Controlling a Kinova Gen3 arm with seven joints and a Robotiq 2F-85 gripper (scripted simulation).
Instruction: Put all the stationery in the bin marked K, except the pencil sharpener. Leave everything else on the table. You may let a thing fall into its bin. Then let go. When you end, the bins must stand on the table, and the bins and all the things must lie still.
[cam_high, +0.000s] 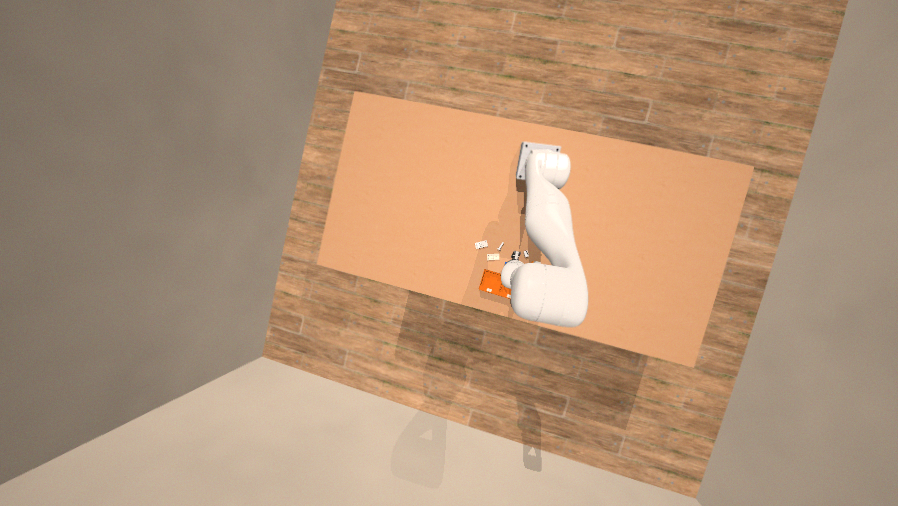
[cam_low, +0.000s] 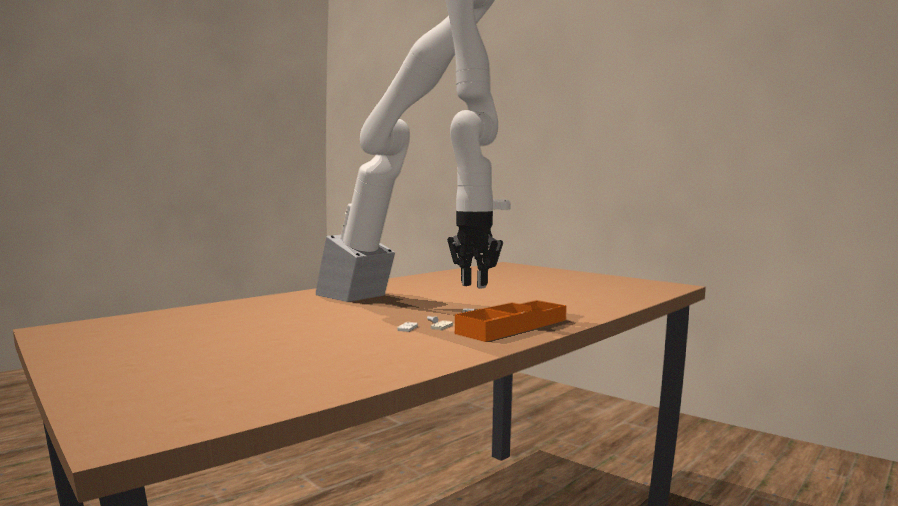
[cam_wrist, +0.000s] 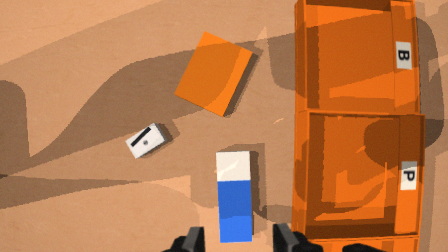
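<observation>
The blue eraser is 20 mm to the left of my hand and 90 mm below it. The rest, counted from my hand: tray (90 mm ahead, 10 mm to the left, 80 mm below); pencil sharpener (60 mm behind, 60 mm to the left, 90 mm below); small bolt (70 mm behind, 40 mm to the right, 90 mm below).
</observation>
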